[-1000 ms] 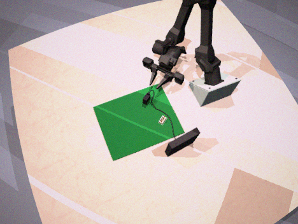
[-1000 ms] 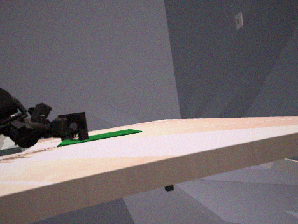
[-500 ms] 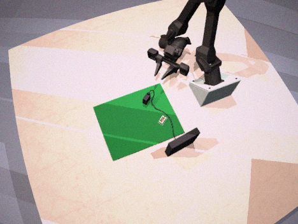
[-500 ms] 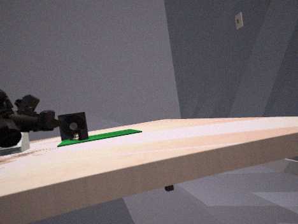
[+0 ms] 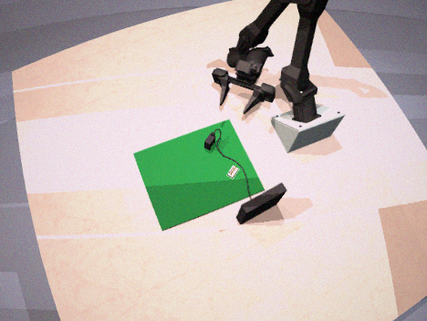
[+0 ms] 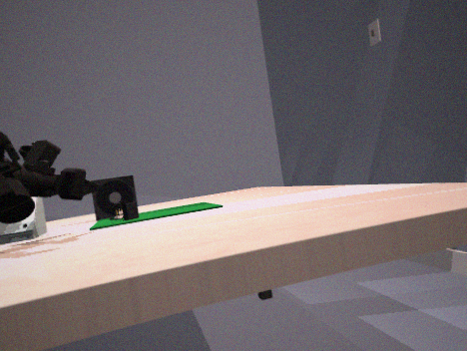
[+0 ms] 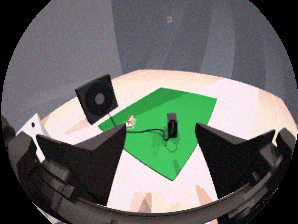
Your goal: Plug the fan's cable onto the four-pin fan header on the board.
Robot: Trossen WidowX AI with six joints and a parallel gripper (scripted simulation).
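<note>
Right now the dark plug is 8 cm ahead of my gripper tip, 3 cm to the left of it and 7 cm below it. Round my gripper tip: green board: 15 cm ahead, 8 cm to the left, 11 cm below; black fan: 7 cm ahead, 25 cm to the left, 4 cm below.
</note>
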